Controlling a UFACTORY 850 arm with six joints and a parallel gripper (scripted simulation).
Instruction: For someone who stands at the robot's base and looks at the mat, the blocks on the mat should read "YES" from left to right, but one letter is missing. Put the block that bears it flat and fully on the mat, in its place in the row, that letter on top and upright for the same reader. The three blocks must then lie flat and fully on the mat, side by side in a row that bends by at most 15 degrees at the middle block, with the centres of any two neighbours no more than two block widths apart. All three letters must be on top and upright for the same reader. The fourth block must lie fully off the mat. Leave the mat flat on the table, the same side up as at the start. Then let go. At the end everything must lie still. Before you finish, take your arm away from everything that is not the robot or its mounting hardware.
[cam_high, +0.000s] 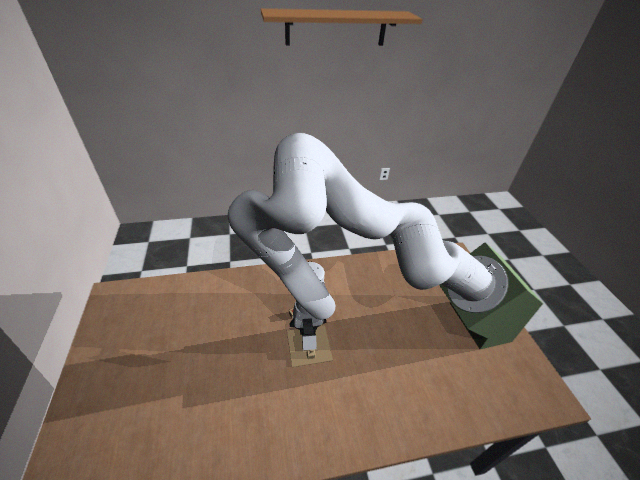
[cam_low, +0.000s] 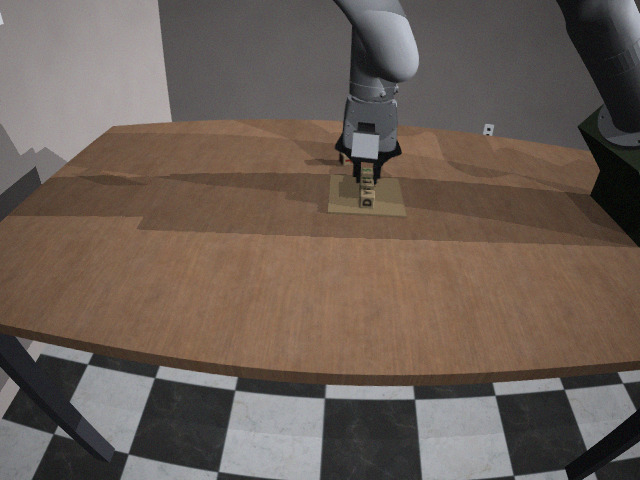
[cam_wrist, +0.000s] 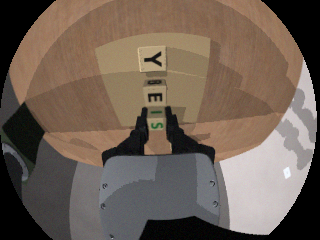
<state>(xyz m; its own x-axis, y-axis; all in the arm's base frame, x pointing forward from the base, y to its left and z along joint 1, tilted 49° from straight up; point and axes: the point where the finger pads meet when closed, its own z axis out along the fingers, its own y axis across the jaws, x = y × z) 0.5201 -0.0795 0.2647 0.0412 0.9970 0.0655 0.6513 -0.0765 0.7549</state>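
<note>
My gripper is now 1 cm above the green-lettered block. From my hand the other things lie so: tan mat: 4 cm to the left, 3 cm below; then red-lettered block: 10 cm to the right, 4 cm ahead, 2 cm below.
</note>
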